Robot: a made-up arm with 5 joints.
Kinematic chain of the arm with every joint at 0, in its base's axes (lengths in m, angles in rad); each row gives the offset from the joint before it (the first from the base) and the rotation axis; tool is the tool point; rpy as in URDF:
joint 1: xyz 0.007 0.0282 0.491 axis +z
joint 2: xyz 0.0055 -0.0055 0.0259 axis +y
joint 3: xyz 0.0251 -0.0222 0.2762 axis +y
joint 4: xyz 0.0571 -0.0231 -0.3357 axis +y
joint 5: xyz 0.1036 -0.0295 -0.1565 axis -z
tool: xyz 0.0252 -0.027 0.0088 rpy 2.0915 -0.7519 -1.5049
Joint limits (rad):
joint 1: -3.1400..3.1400
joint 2: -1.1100..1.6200
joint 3: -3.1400..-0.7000
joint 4: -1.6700..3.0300
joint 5: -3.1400..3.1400
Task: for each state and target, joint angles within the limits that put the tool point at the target. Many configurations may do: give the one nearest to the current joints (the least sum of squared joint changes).
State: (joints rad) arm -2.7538 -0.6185 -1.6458 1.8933 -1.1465
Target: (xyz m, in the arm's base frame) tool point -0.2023 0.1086 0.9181
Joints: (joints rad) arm -3.1400 -0.7668 -1.5927 2.0258 -0.8081
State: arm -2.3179 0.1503 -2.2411 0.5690 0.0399
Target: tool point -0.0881 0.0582 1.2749
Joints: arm -2.1102 -0.6147 -2.1038 0.6817 -0.3505
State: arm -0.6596 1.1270 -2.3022 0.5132 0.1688
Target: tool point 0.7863 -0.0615 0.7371
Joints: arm 0.0258 0.9898 -2.5305 0.4542 0.1046
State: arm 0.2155 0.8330 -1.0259 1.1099 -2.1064
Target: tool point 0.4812 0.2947 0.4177
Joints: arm 0.5945 0.4775 -1.3525 1.0095 -2.1069
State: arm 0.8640 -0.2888 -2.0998 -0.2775 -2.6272
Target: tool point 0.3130 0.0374 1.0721
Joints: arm 0.1783 -0.4107 -1.3932 -0.3595 -2.7084
